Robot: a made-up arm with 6 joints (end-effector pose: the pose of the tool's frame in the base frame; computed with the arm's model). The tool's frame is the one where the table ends.
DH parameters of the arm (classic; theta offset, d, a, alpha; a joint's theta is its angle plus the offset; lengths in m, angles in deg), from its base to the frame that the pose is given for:
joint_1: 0 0.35 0 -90
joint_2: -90 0 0.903 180
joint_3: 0 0 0 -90
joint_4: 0 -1.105 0 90
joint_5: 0 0.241 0 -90
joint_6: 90 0 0 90
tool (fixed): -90 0 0 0
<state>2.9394 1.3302 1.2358 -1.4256 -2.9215 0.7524</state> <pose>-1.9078 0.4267 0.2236 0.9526 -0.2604 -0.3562</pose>
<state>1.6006 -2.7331 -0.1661 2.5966 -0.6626 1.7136</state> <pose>-0.1656 -1.3597 0.0170 -1.0878 0.7719 -1.0344</pose>
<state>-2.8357 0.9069 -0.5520 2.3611 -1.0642 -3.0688</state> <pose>-0.9050 -0.4654 -0.1727 -0.5684 0.1447 2.6488</pose>
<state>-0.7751 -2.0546 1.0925 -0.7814 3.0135 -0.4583</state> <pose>-1.4808 1.2111 0.0936 -0.2689 0.2202 -0.8432</pose>
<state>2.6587 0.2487 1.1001 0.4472 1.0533 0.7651</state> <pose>-0.6714 0.5974 2.1251 1.5993 -1.4904 0.9306</pose>
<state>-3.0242 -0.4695 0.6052 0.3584 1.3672 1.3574</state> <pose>-0.0692 0.2191 2.1673 1.7870 -0.7224 0.4365</pose>
